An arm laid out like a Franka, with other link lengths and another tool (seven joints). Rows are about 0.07 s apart.
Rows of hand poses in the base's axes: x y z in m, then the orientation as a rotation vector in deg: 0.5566, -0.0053, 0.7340, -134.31, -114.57, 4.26; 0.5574, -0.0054, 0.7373, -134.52, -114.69, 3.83; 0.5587, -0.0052, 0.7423, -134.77, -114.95, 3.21; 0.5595, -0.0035, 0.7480, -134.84, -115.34, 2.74; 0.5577, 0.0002, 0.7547, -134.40, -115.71, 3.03; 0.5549, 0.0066, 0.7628, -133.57, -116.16, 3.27; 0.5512, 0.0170, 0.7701, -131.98, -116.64, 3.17; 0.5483, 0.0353, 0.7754, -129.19, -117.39, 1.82; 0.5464, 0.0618, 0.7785, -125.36, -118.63, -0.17
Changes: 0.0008, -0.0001, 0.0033, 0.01, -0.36, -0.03; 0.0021, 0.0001, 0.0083, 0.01, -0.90, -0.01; 0.0029, 0.0018, 0.0140, -0.01, -1.32, 0.15; 0.0011, 0.0055, 0.0207, -0.05, -1.13, 0.52; -0.0017, 0.0119, 0.0288, 0.11, -0.80, 1.08; -0.0054, 0.0223, 0.0361, 0.85, -0.27, 1.97; -0.0083, 0.0406, 0.0414, 2.69, 0.10, 3.49; -0.0102, 0.0671, 0.0445, 5.13, 0.37, 5.71
